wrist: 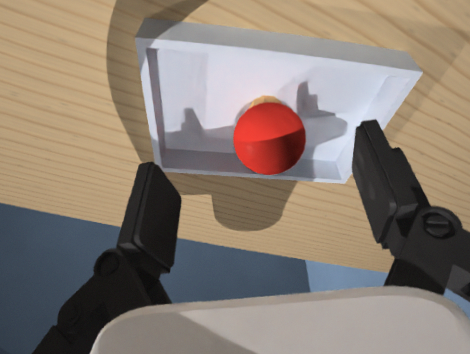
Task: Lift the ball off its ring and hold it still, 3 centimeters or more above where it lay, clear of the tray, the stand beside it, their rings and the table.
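Frame: origin at the arm's base, x left, y back, z up, level; metres.
Seen in the pictures: gripper, between the fingertips: (256,163).
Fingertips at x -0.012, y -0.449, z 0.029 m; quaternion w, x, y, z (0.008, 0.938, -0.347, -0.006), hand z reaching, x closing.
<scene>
A point is followed by its place in that frame.
A red ball (269,139) @(x -0.035, y -0.483, z -0.025 m) rests in the white tray (280,44) @(x 0.006, y -0.462, z -0.066 m), toward the tray's lower wall in the view. A small tan piece of the ring (266,99) @(x -0.038, y -0.488, z -0.076 m) shows behind the ball; the rest of the ring is hidden by it. My gripper (256,163) @(x -0.012, y -0.449, z 0.029 m) is open wide and empty. Its left fingertip shows below and left of the tray's lower left corner, and its right fingertip near the tray's right end. The ball shows between the two fingertips in the picture, with a gap on each side. The stand does not show in the wrist view.
The tray stands on a light wooden table (60,125) @(x -0.173, y -0.350, z -0.084 m). The table's edge runs across the lower part of the view, with a blue surface (225,267) beyond it. Shadows of the gripper fall in the tray and on the table.
</scene>
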